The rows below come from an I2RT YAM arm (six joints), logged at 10 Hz.
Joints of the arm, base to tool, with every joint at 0 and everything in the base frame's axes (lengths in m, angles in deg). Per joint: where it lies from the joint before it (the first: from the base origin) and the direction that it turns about. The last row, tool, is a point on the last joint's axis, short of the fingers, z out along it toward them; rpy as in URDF.
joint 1: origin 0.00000 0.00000 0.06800 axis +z
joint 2: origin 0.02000 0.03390 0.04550 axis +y
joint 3: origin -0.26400 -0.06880 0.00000 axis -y
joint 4: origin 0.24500 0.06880 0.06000 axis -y
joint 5: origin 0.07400 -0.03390 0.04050 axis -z
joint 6: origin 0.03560 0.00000 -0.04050 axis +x
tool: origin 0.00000 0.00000 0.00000 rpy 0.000 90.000 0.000
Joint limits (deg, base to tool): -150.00..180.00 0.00..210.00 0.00..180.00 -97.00..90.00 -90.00..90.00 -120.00..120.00
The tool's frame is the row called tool.
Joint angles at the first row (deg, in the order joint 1, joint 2, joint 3, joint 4, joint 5, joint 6):
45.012, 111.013, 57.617, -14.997, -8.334, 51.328
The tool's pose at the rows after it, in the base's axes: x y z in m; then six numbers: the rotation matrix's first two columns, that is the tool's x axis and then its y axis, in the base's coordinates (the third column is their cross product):
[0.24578 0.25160 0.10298 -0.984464 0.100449 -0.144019 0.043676 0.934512 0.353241]
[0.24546 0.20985 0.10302 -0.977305 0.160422 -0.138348 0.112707 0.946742 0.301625]
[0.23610 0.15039 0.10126 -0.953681 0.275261 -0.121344 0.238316 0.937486 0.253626]
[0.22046 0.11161 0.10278 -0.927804 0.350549 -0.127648 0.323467 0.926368 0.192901]
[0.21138 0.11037 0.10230 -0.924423 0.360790 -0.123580 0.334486 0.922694 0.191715]
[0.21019 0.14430 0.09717 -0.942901 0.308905 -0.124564 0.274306 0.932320 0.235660]
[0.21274 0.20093 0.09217 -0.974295 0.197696 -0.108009 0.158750 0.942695 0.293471]
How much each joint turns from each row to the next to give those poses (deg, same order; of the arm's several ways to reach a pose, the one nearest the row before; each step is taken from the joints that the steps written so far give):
-0.046, -0.302, 1.234, -1.777, 1.361, -0.749
-5.064, -4.574, -5.945, -1.437, 1.285, -1.668
-8.017, -7.024, -9.156, -0.802, 0.877, -1.172
-5.366, -6.142, -6.204, -2.384, 2.507, -0.977
0.736, -1.678, -1.889, 0.050, 0.189, 1.361
6.816, 3.752, 2.142, 3.792, -0.746, 3.606
8.674, 7.559, 7.244, 2.634, -2.239, 2.336

